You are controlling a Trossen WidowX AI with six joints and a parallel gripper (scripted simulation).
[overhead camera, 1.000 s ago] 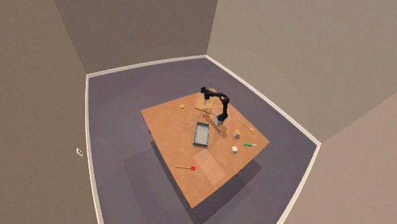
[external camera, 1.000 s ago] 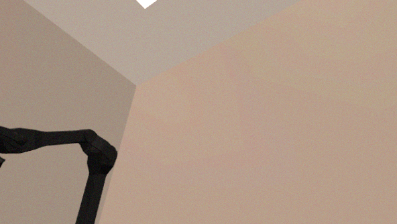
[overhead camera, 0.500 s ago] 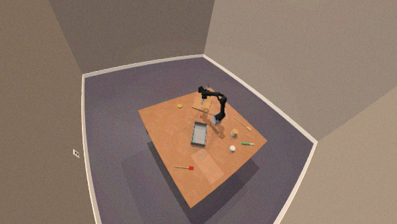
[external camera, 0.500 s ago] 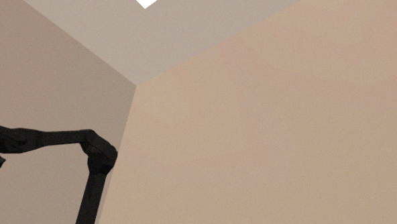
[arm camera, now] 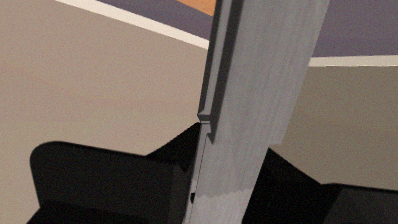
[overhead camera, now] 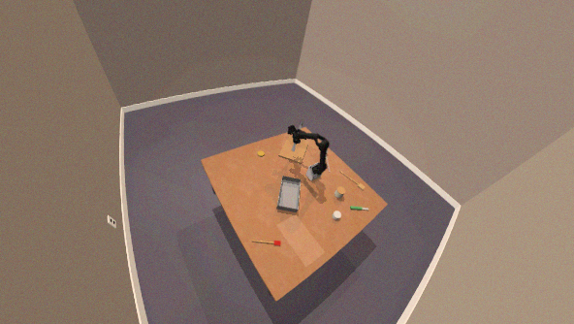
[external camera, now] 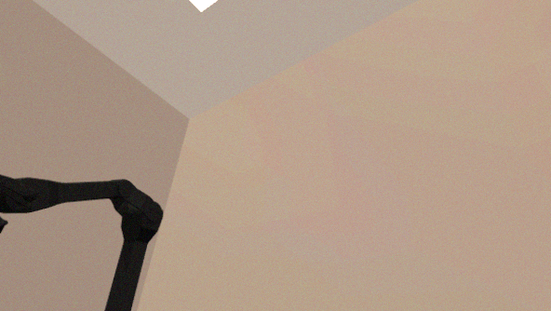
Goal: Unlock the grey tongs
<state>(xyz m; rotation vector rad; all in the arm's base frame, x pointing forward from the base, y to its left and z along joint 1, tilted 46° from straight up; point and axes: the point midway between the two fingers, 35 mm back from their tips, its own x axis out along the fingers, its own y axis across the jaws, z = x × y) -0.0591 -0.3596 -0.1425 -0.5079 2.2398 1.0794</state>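
Right now my gripper tip is 1 cm past the wooden board and 23 cm above it. Round my gripper tip: green-handled tool: 5 cm behind, 89 cm to the left, 23 cm below; roasting tin: 41 cm ahead, 42 cm to the left, 21 cm below; small jar: 2 cm ahead, 66 cm to the left, 20 cm below.
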